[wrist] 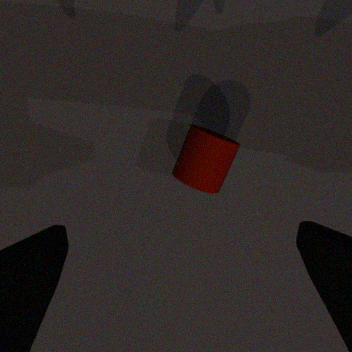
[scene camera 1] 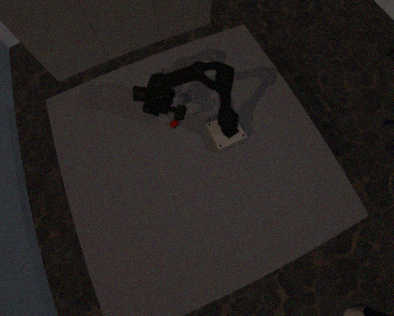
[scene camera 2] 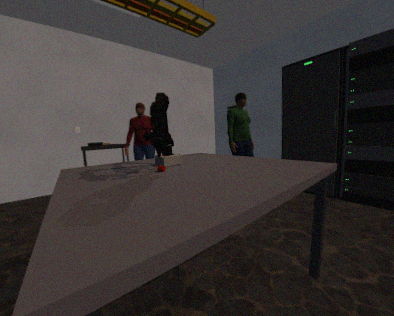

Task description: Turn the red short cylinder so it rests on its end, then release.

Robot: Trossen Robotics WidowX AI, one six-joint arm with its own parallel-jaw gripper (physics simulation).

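Note:
The short red cylinder [scene camera 1: 174, 124] [scene camera 2: 161, 169] [wrist: 206, 160] lies on its side on the table [scene camera 1: 200, 215] [scene camera 2: 225, 195]. In the wrist view its curved side faces the camera, its length is slanted, and one end is dark. My gripper [scene camera 1: 167, 112] [wrist: 184, 235] is open and empty, with its two dark fingers wide apart. In the wrist view the cylinder lies beyond the fingertips and sideways within the span between them. Scene camera 1 shows the gripper close beside the cylinder. How high the fingertips are above the table is hard to tell.
The arm's pale base plate [scene camera 1: 215, 137] is on the table, to the right of the cylinder in scene camera 1. The dark arm [scene camera 1: 187, 76] [scene camera 2: 160, 120] arches from it. Two people stand behind the table, one in red [scene camera 2: 139, 127], one in green [scene camera 2: 241, 125].

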